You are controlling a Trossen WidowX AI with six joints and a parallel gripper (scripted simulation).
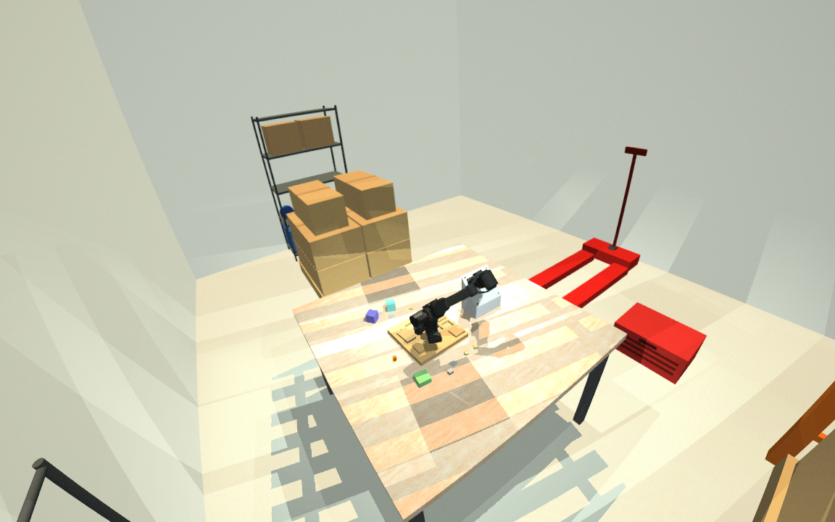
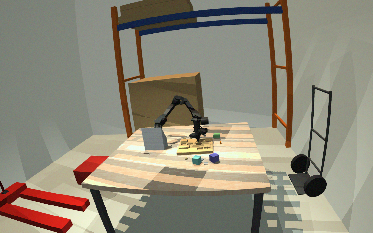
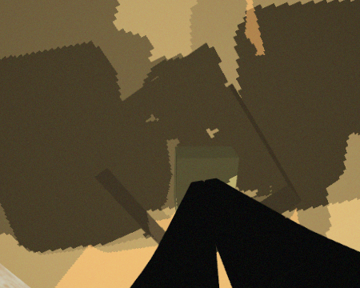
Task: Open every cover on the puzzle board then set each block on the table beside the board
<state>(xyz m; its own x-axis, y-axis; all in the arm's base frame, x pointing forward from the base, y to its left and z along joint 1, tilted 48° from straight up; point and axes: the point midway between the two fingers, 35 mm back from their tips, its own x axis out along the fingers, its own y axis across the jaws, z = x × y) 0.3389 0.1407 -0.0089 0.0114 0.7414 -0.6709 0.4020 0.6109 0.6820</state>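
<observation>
My gripper tip is 2 cm past the wooden puzzle board and 5 cm to the left of it. From my gripper tip the other things lie so: tiny orange piece: 20 cm ahead, 2 cm to the right, 1 cm below; then small grey piece: 4 cm ahead, 19 cm to the left, 2 cm below; then green block: 16 cm ahead, 15 cm to the left, 1 cm below.
</observation>
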